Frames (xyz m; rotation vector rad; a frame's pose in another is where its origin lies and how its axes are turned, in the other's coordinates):
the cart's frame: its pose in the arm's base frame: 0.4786 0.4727 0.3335 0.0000 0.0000 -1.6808
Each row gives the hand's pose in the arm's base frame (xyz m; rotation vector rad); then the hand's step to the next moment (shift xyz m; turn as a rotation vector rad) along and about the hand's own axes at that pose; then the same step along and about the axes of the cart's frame.
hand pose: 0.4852 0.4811 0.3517 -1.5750 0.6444 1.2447
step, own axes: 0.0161 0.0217 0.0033 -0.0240 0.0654 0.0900
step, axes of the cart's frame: 0.0040 -0.0141 -0.0229 -0.0429 -0.1054 -0.0005
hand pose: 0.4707 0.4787 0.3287 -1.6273 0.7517 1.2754
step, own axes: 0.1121 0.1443 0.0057 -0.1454 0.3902 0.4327
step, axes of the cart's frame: 0.0557 -0.0908 -0.1485 -0.1655 -0.5772 0.0050
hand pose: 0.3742 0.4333 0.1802 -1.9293 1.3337 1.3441
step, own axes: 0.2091 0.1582 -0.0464 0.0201 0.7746 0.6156
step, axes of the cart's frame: 0.2120 -0.0815 -0.1390 -0.0157 -0.9768 -0.1578
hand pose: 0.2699 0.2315 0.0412 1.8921 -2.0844 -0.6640
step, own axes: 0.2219 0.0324 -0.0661 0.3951 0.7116 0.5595
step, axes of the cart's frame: 0.2291 0.0001 0.0468 0.3602 -0.9011 -0.1841
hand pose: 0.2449 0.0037 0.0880 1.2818 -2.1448 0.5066
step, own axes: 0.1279 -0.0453 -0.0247 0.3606 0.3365 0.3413
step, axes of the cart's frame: 0.0908 0.0102 0.1033 0.3390 -0.4938 -0.0318
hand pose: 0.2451 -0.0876 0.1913 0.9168 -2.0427 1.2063
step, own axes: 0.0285 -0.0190 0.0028 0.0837 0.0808 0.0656
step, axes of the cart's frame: 0.0168 -0.0002 0.0300 0.0656 -0.1163 -0.0031
